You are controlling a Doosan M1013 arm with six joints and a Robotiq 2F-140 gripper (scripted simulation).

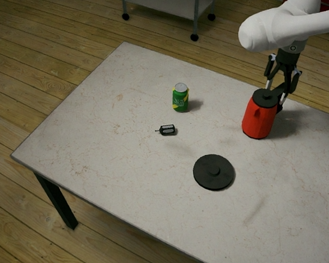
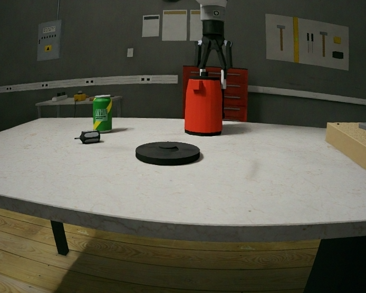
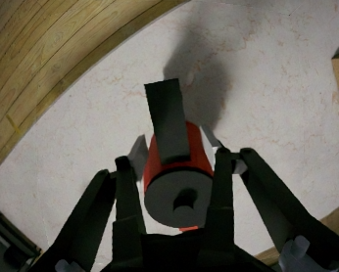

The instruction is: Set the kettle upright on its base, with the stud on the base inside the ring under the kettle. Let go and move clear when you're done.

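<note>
Now: the red kettle 20 mm ahead of my hand, 30 mm to the left of it and 70 mm below it. Round my hand: black round base 130 mm ahead, 330 mm to the left, 160 mm below; then black tool 370 mm ahead, 220 mm to the left, 150 mm below.
</note>
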